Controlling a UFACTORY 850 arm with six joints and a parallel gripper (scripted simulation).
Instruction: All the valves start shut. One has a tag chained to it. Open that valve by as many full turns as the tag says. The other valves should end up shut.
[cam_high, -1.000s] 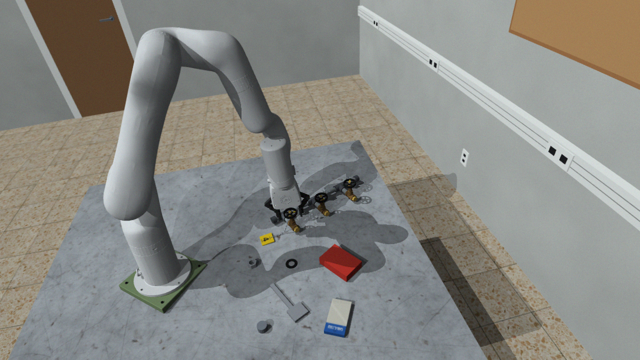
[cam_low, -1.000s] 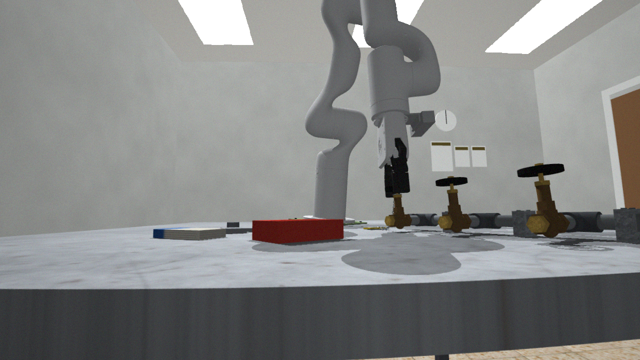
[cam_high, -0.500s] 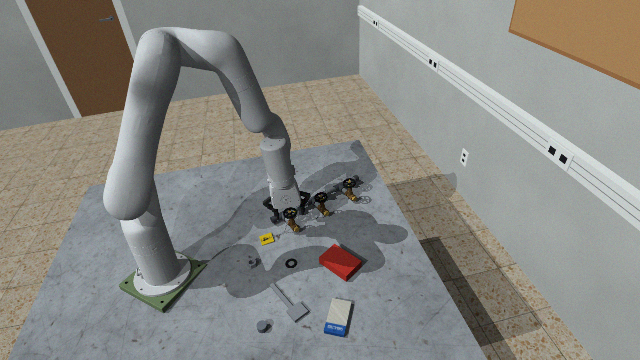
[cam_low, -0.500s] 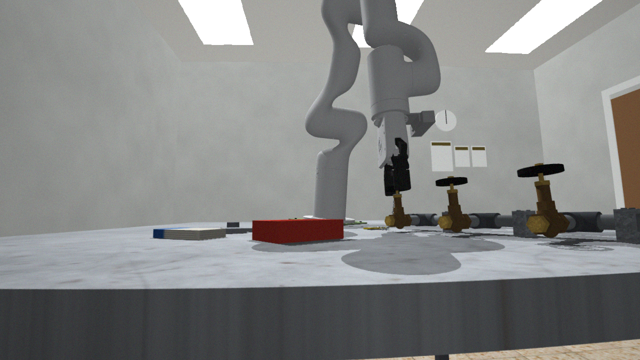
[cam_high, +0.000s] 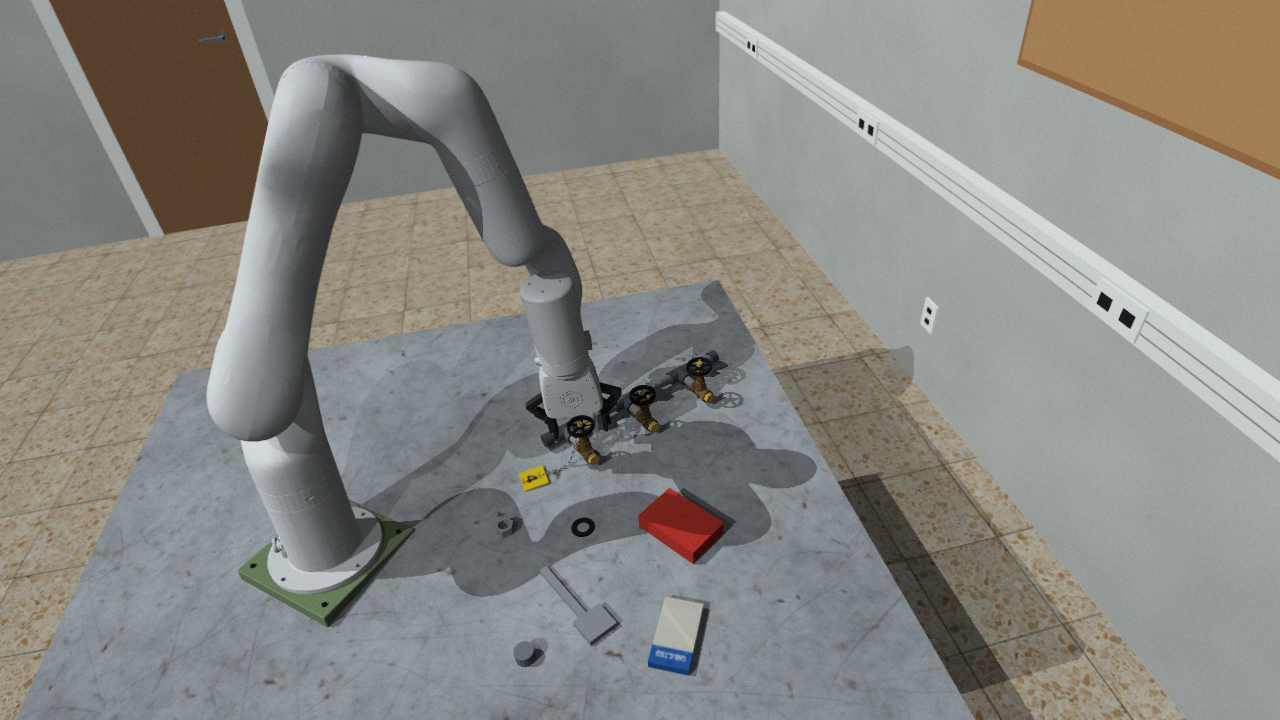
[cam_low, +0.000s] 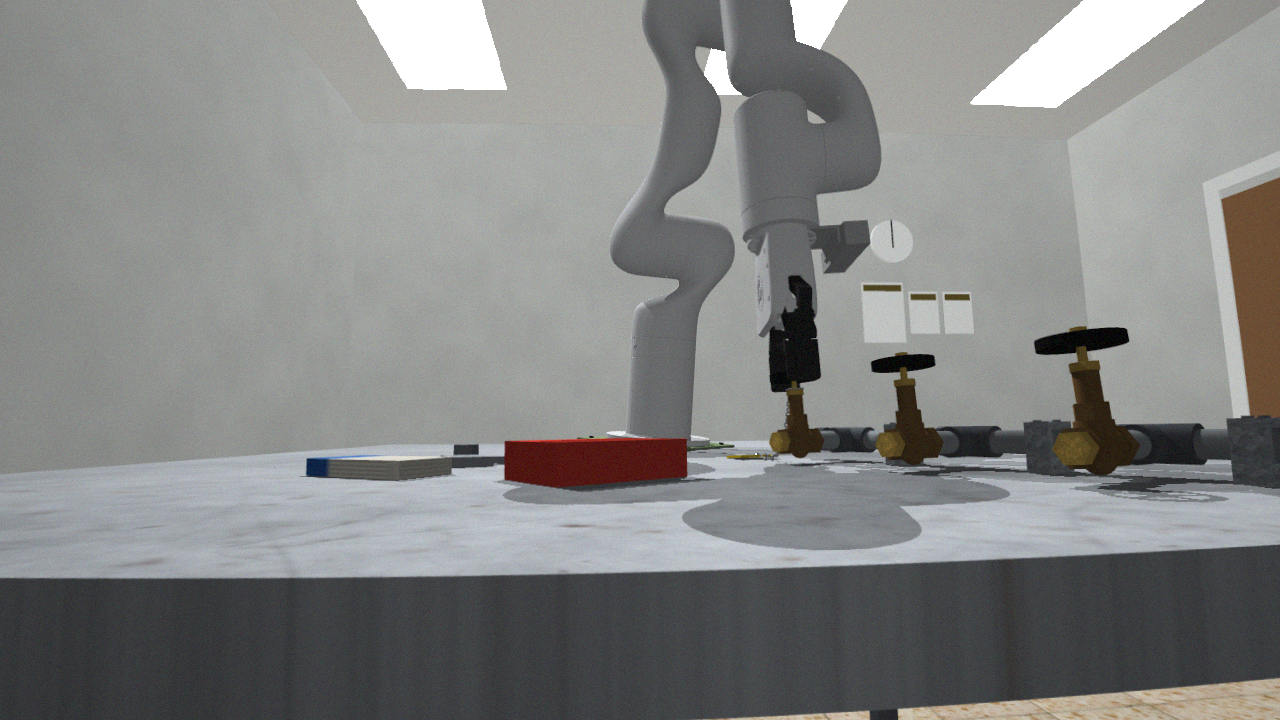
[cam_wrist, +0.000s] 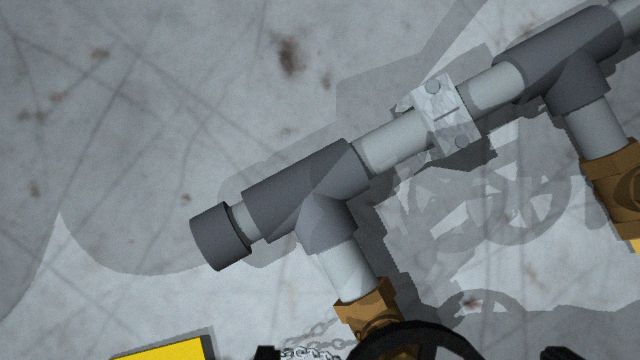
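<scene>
Now: the yellow tag 90 mm below my hand, 90 mm behind it and 20 mm to the right of it. From my hand the other things lie so: black washer (160 mm to the right, 90 mm below, 40 mm behind); red block (210 mm to the right, 130 mm ahead, 80 mm below); grey nut (170 mm behind, 120 mm to the right, 80 mm below).
</scene>
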